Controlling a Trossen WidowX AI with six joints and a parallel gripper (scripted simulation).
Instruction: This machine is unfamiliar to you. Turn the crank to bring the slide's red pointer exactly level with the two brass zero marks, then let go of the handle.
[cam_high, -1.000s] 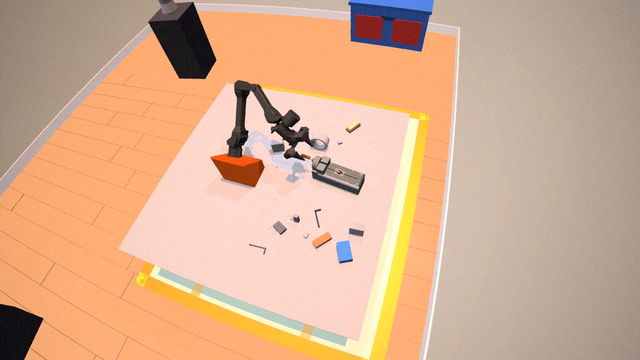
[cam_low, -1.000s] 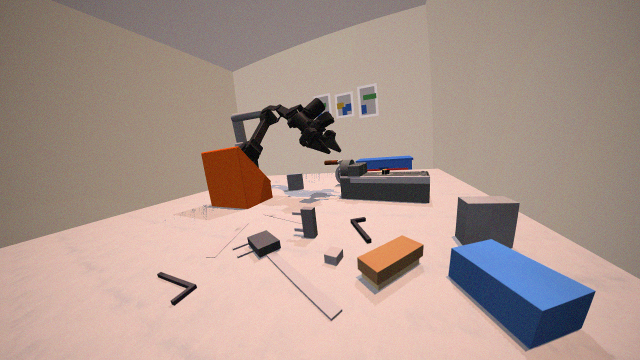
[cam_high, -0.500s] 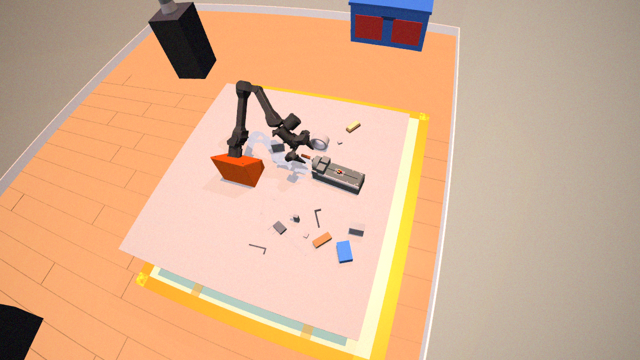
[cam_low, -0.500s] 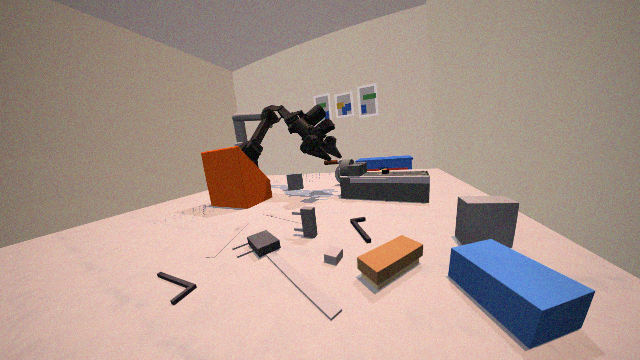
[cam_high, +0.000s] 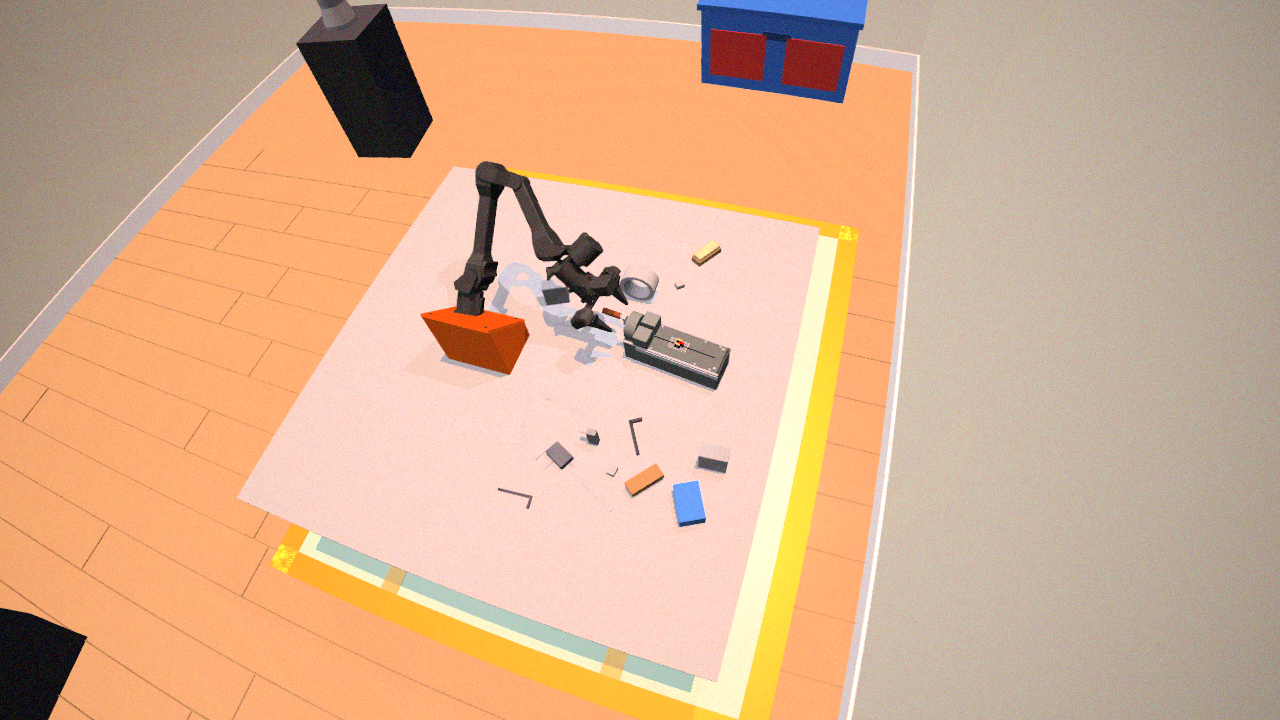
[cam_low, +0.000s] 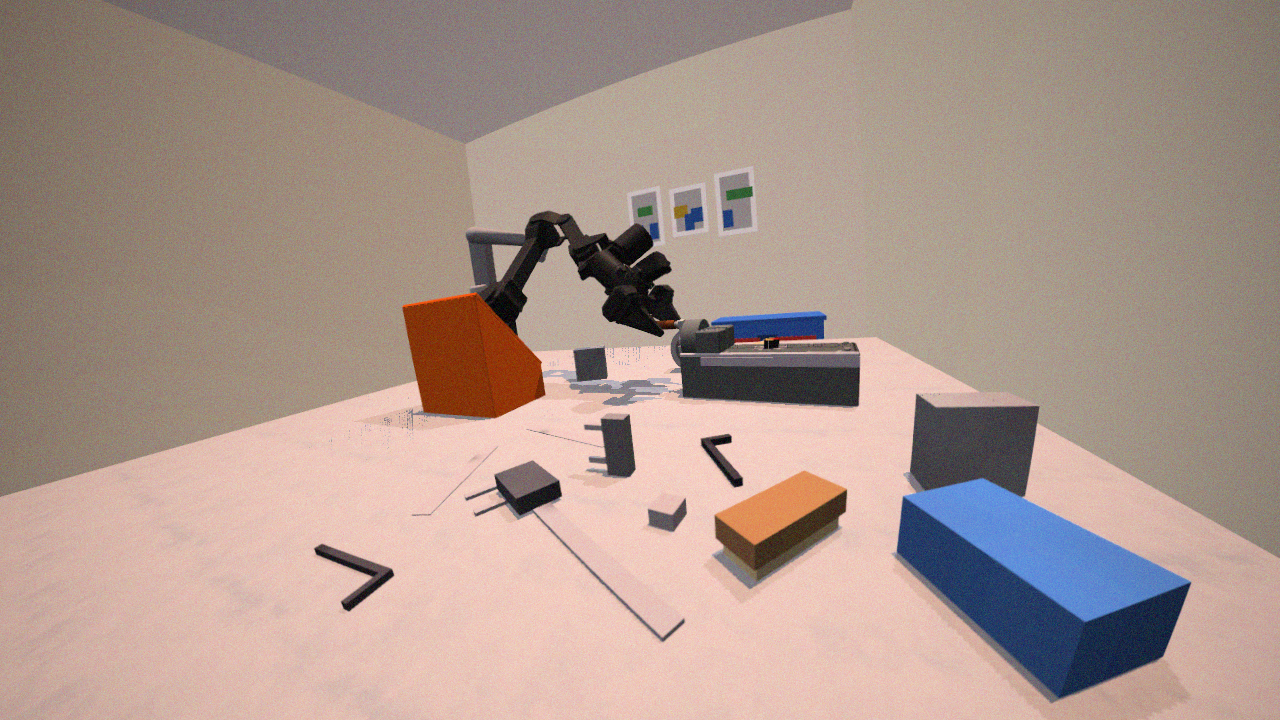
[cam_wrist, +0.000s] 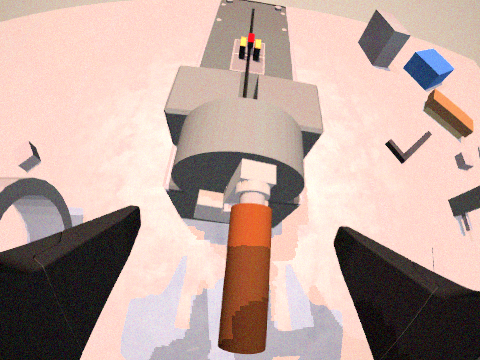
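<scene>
My gripper tip is 2 cm past the crank handle and 1 cm below it. The rest, counted from my gripper tip: red pointer: 16 cm ahead, 4 cm to the right, 2 cm below; then blue block: 24 cm ahead, 43 cm to the right, 9 cm below.
</scene>
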